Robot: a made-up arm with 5 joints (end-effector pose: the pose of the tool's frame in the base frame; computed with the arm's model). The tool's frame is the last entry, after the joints. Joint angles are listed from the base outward.
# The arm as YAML. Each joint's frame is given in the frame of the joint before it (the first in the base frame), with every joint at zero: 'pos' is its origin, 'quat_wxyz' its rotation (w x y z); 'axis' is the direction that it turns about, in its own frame. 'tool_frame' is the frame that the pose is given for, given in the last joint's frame.
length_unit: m
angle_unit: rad
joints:
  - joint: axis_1
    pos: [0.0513, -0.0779, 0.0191]
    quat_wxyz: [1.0, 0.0, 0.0, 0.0]
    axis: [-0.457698, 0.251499, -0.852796]
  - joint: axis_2
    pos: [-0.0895, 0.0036, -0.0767]
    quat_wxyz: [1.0, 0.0, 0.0, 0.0]
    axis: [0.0, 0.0, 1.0]
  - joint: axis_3
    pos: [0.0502, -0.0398, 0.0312]
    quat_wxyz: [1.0, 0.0, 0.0, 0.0]
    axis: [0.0, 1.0, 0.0]
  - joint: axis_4
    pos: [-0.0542, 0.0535, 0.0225]
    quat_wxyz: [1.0, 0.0, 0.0, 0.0]
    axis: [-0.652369, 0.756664, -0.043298]
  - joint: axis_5
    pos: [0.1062, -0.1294, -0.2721]
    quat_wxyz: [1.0, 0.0, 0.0, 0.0]
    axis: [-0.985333, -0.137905, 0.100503]
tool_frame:
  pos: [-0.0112, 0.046, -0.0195]
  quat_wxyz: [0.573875, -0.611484, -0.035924, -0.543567]
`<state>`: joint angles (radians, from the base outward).
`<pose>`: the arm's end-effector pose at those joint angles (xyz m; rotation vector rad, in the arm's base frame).
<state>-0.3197 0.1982 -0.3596 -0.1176 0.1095</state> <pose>0.1879 -0.0061 -0.2400 -0.7887 -0.5852 -1.2354</pose>
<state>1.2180 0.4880 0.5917 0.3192 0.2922</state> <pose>-0.2693 -0.1007 -0.0863 -2.6762 0.8380 -0.3393</pose>
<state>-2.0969 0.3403 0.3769 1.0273 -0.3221</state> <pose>0.2687 0.0268 -0.1860 -0.8008 -1.6196 0.0789</pose>
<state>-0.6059 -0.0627 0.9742 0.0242 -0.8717</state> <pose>-0.0802 -0.1663 -0.2358 -1.2561 0.9596 -0.2161</pose>
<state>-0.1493 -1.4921 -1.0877 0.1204 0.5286</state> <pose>-0.0771 -0.4003 -0.1774 1.4456 0.0333 2.0421</pose>
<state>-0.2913 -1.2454 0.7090 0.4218 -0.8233</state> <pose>-0.2057 -0.0468 -0.1778 -0.8140 1.9848 -1.0809</pose>
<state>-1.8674 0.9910 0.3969 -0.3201 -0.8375</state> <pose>-0.0689 0.0847 -0.1818 -0.0963 -0.8145 1.1995</pose>
